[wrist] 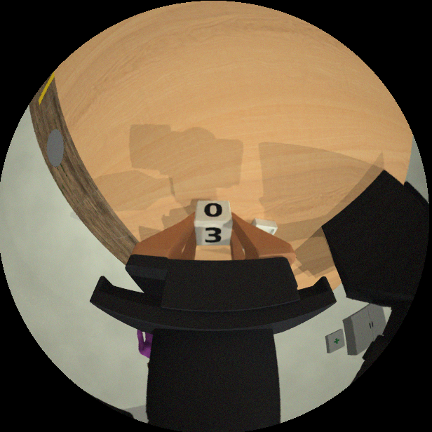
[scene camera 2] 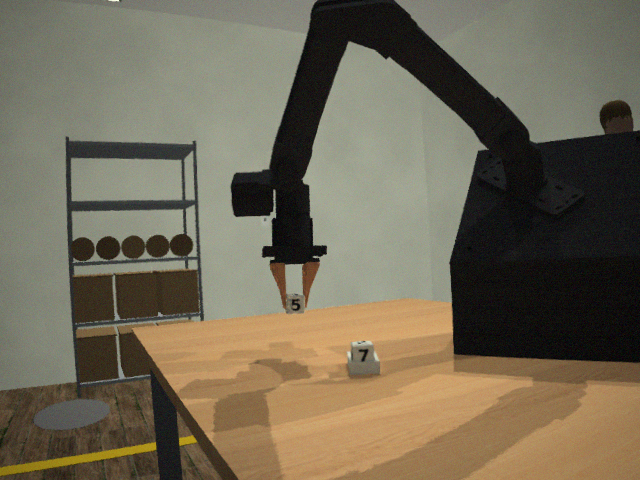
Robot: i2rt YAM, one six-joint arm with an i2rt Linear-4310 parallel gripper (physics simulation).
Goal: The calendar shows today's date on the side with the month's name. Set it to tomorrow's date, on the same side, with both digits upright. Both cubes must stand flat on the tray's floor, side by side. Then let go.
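Frame: origin at the arm's base, x ahead, y left, z up, level; centimetres.
Where they show: gripper, fingertip midpoint: [scene camera 2: 295, 308]; arm's base, link origin: [scene camera 2: 527, 187].
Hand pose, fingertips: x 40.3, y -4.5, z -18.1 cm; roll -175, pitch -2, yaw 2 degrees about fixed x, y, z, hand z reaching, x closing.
Things, the pixels of their top centre, and the offset from my fingertips. "*": a spot on its surface instead. Level surfaces: height alone.
- white number cube, top centre: [scene camera 2: 294, 294] dx +0.0, dy +0.0, dz +2.3 cm
- second white cube, top centre: [scene camera 2: 361, 342] dx -8.5, dy +12.1, dz -4.1 cm
- small white tray, surface spot: [scene camera 2: 363, 368] * dx -8.1, dy +14.1, dz -7.3 cm
- wooden table, surface height: dz -8.1 cm
My gripper [scene camera 2: 295, 302] [wrist: 212, 217] is shut on a white number cube [scene camera 2: 295, 304] [wrist: 213, 223] and holds it in the air above the table. This cube shows a 5 in the scene view, and a 0 and a 3 in the wrist view. A second white cube [scene camera 2: 362, 352] stands in the small white tray [scene camera 2: 363, 368], with a 7 facing the scene camera. The tray is to the right of the held cube in the scene view. In the wrist view, part of the tray shows behind the right finger. The month's name cannot be read.
The wooden table [scene camera 2: 310, 428] [wrist: 250, 65] has its left edge beyond the tray. A large black block [scene camera 2: 542, 304] carries the arm's base at the right. A grey shelf rack [scene camera 2: 131, 205] stands behind the table at the left. The arm's shadow lies on the table.
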